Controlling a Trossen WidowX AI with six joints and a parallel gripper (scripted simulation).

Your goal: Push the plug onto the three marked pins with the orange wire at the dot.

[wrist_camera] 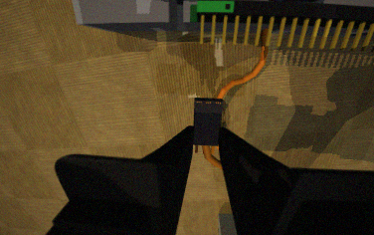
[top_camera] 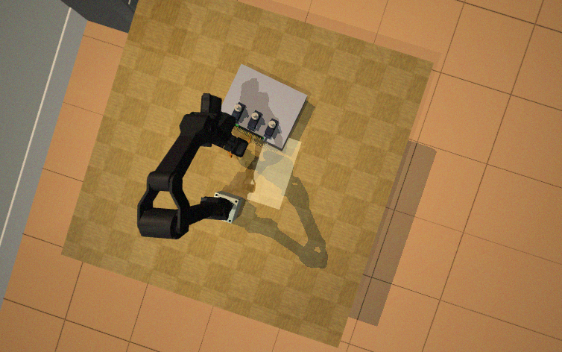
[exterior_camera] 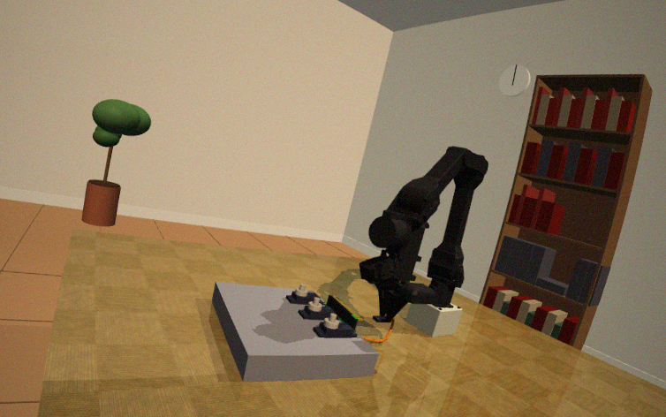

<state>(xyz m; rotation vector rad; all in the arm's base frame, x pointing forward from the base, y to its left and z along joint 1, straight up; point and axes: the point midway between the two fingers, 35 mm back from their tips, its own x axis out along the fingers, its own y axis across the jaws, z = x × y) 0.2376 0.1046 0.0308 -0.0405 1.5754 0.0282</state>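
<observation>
Right now my gripper tip is 80 mm short of the green band. From my gripper tip the other things lie so: grey holder: 240 mm ahead, 50 mm below, 40 mm to the right.
</observation>
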